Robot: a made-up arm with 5 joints.
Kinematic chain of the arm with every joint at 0, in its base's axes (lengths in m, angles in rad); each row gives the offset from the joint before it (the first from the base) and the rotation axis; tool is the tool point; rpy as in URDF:
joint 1: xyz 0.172 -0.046 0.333 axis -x
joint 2: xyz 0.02 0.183 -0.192 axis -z
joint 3: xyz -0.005 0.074 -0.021 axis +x
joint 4: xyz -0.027 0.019 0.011 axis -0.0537 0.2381 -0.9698
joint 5: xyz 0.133 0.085 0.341 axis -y
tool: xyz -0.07 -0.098 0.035 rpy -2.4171 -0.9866 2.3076
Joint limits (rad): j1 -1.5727..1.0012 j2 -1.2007..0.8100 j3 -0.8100..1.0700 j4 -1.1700..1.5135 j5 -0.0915..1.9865
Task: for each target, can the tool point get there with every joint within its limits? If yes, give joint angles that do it. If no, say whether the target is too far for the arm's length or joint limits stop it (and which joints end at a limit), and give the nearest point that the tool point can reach.
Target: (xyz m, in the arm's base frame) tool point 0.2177 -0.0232 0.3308
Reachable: yes | joints 0.0987 0.2151 0.6008 1.1080 0.8565
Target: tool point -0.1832 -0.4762 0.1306
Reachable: no: joint limits stop it (at a limit: joint 1, joint 2, joint 3, joint 4, joint 5) | nearest point 0.0680 -0.2353 0.1981 | short by 0.355 m
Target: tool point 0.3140 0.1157 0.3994
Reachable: yes | joints -0.3498 -0.8744 0.5125 0.6123 1.3880
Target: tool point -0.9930 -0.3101 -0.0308
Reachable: no: too far | nearest point -0.1350 0.0563 0.0546 | short by 0.937 m
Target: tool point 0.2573 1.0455 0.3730
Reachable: no: too far | nearest point 0.2190 0.5133 0.3535 | short by 0.534 m
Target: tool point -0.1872 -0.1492 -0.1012
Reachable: no: joint limits stop it (at a limit: joint 1, joint 2, joint 3, joint 5) | nearest point -0.1332 0.0585 0.0508 | short by 0.263 m
